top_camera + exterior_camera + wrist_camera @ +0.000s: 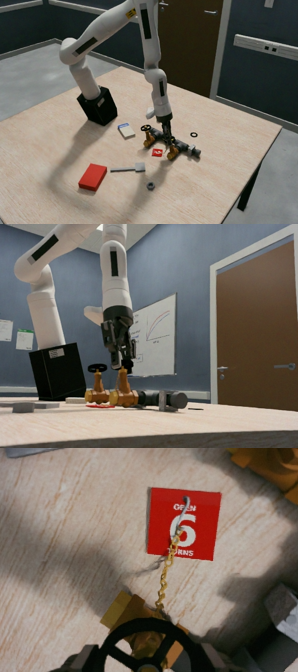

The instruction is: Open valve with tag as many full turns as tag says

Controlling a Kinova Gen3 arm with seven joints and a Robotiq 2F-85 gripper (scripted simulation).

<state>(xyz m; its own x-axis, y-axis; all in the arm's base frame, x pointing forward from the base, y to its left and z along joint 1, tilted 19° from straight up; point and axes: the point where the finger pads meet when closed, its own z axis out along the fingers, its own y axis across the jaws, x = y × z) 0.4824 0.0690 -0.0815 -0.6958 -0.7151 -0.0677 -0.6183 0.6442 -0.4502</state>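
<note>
The red tag is 60 mm behind my hand, 30 mm to the right of it and 100 mm below it. The rest, counted from my hand: red block 130 mm behind, 350 mm to the right, 80 mm below; then white card box 290 mm behind, 30 mm to the right, 90 mm below; then grey t-shaped tool 60 mm behind, 190 mm to the right, 90 mm below.
</note>
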